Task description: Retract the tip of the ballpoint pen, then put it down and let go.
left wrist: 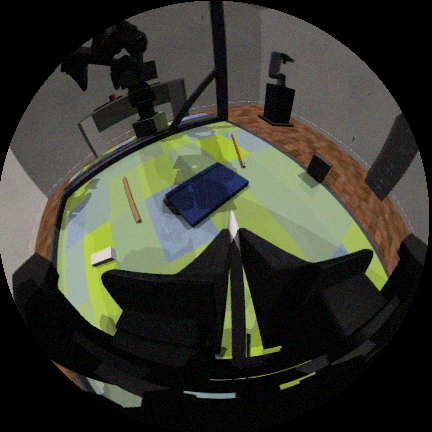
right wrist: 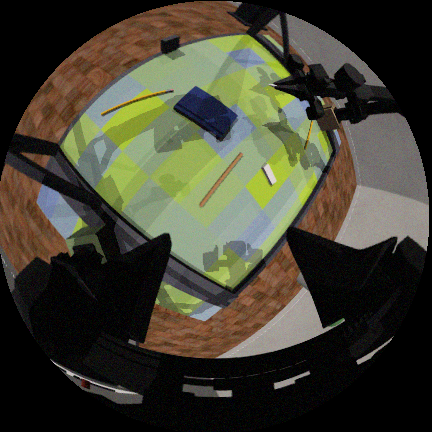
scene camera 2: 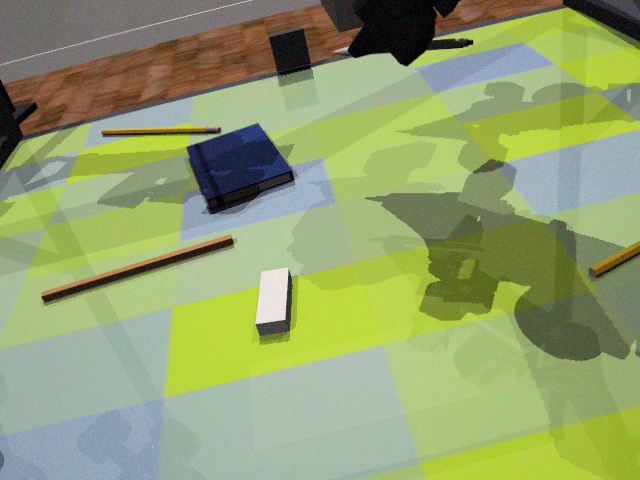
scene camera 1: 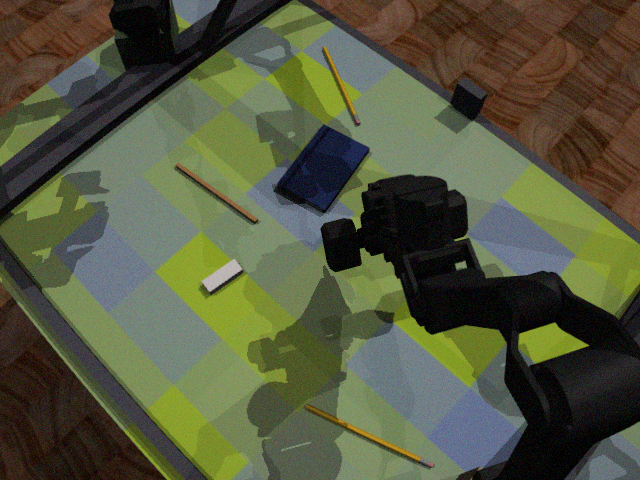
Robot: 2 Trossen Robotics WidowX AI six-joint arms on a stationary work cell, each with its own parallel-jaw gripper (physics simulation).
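Places are measured from the left arm's base along level axes (x ahead, y left, z up), in millimetres.
Pixels of known places: left gripper, fingertip midpoint: [left wrist: 233, 233] [right wrist: 273, 85] [scene camera 2: 353, 51] [scene camera 1: 375, 204]; right gripper, fingertip midpoint: [left wrist: 102, 88] [right wrist: 230, 236] [scene camera 1: 163, 46]; left arm's base, origin of the base link: [right wrist: 336, 114]; right arm's base, origin of the base link: [left wrist: 147, 116] [right wrist: 87, 257].
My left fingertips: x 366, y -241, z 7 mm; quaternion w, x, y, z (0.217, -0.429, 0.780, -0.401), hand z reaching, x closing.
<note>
For each thing: its middle in the pictures, then the offset to it from my left fingertips.
- ballpoint pen, body centre: [left wrist: 239, 300] [scene camera 2: 400, 47] dx -39, dy +23, dz +1 mm
- dark blue book, body centre: [scene camera 2: 236, 162] [scene camera 1: 324, 167] [left wrist: 206, 188] [right wrist: 206, 110] dx +138, dy -53, dz -105 mm
- yellow pencil, body centre: [scene camera 2: 158, 131] [scene camera 1: 340, 83] [right wrist: 135, 99] [left wrist: 236, 146] dx +234, dy -209, dz -107 mm
- brown stick, body centre: [scene camera 2: 138, 268] [scene camera 1: 215, 192] [left wrist: 129, 194] [right wrist: 221, 177] dx +240, dy +96, dz -107 mm
- white eraser, body centre: [scene camera 2: 274, 300] [scene camera 1: 222, 276] [left wrist: 101, 256] [right wrist: 268, 173] dx +126, dy +194, dz -105 mm
- black block, body centre: [scene camera 2: 289, 49] [scene camera 1: 468, 98] [left wrist: 318, 166] [right wrist: 169, 43] dx +34, dy -315, dz -80 mm
The ballpoint pen [scene camera 2: 454, 43] [left wrist: 238, 295] has a dark barrel and a whitish cone at its tip end. My left gripper [left wrist: 233, 233] is shut on it, above the table. In the left wrist view the barrel runs between the fingers and the cone sticks out past the fingertips. In scene camera 2 the pen is near level, cone end to the left, its middle hidden by the gripper. I cannot tell whether the writing point is out. The pen does not show in scene camera 1. My right gripper [right wrist: 230, 236] is open and empty, with its fingers wide apart.
A dark blue book [scene camera 1: 323, 167] [scene camera 2: 240, 165] [left wrist: 206, 192] lies on the checkered table. Around it lie a yellow pencil [scene camera 1: 341, 85], a brown stick [scene camera 1: 216, 193] and a white eraser [scene camera 1: 222, 276]. Another pencil [scene camera 1: 369, 436] lies at the bottom. A black block [scene camera 1: 468, 98] stands at the table's edge.
</note>
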